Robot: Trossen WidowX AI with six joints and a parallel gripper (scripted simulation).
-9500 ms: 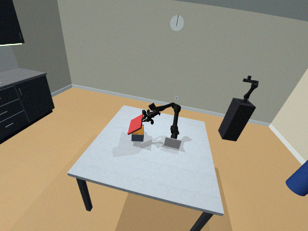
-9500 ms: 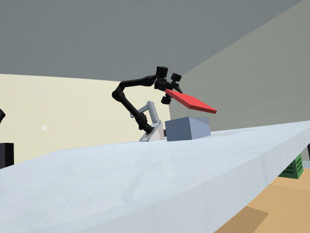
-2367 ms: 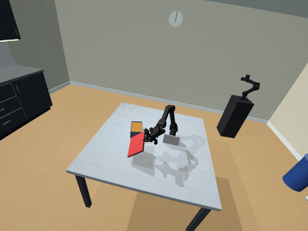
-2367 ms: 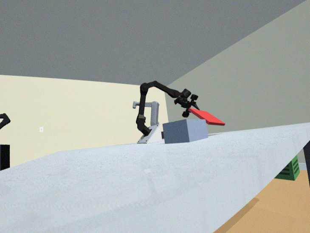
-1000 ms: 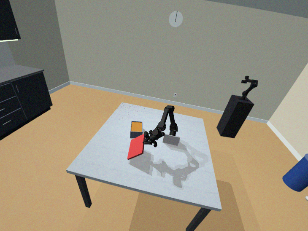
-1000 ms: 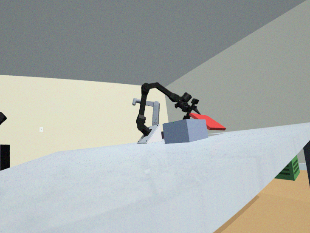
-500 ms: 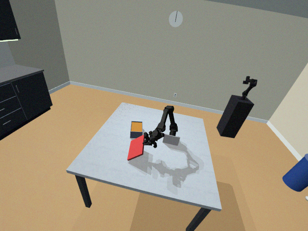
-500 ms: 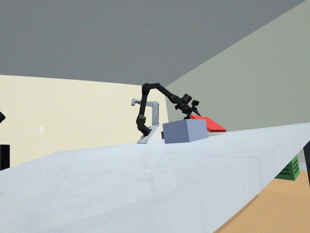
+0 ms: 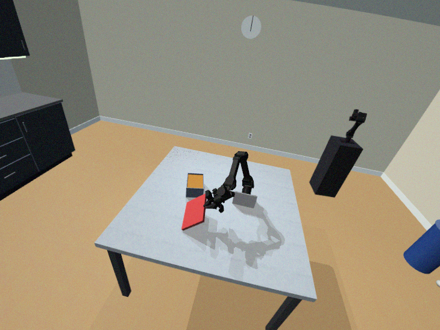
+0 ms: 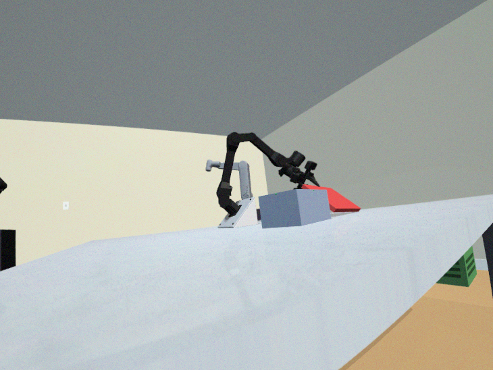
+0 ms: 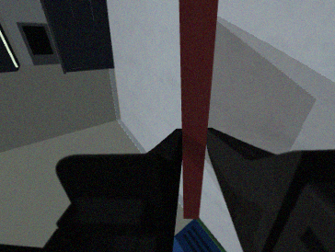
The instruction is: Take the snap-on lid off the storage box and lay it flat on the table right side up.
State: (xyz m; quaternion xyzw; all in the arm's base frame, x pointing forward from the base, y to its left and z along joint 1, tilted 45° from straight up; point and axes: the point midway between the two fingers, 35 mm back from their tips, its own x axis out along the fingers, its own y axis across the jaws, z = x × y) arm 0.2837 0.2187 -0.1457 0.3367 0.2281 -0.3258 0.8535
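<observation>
Right now the red lid is 60 mm ahead of my gripper tip and 50 mm below it. Also, from my gripper tip: grey storage box: 120 mm ahead, 310 mm to the right, 80 mm below.
</observation>
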